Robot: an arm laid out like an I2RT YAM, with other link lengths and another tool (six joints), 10 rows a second.
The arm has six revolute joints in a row. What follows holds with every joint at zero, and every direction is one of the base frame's. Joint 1 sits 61.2 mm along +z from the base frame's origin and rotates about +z. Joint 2 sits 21.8 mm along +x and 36.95 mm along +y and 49.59 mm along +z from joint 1 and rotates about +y. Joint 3 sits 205.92 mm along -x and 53.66 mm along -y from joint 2 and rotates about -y. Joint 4 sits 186.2 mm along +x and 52.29 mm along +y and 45.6 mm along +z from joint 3 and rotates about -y. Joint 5 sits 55.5 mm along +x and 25.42 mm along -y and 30.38 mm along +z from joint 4 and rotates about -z. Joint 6 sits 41.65 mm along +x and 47.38 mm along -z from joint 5 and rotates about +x. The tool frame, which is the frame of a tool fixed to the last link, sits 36 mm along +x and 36 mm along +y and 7 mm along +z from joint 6; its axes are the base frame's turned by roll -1.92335, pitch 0.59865 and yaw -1.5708 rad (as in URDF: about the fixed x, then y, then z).
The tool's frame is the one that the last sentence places.
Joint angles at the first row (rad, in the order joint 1, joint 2, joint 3, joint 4, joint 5, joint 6):
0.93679, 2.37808, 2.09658, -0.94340, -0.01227, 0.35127
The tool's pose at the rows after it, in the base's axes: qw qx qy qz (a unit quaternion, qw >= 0); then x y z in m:
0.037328, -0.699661, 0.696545, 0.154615, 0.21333, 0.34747, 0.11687
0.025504, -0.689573, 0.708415, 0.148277, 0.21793, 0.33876, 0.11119
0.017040, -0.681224, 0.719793, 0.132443, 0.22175, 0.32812, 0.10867
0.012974, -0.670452, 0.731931, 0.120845, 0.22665, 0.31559, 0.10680
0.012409, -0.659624, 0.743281, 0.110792, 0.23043, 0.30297, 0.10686
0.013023, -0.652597, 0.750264, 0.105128, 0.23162, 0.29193, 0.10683
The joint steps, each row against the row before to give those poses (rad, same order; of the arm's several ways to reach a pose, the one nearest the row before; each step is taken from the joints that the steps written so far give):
-0.02015, -0.00732, -0.03028, 0.00284, 0.00163, 0.01232
-0.02014, -0.00687, -0.03389, -0.00239, 0.01015, 0.00445
-0.01861, -0.02246, -0.04314, -0.00374, 0.02954, -0.00112
-0.02594, -0.03277, -0.06086, 0.01334, 0.02203, -0.00035
-0.02514, -0.04078, -0.06562, 0.01794, 0.02014, 0.00104
-0.02039, -0.04216, -0.06926, 0.02536, 0.01054, -0.00316

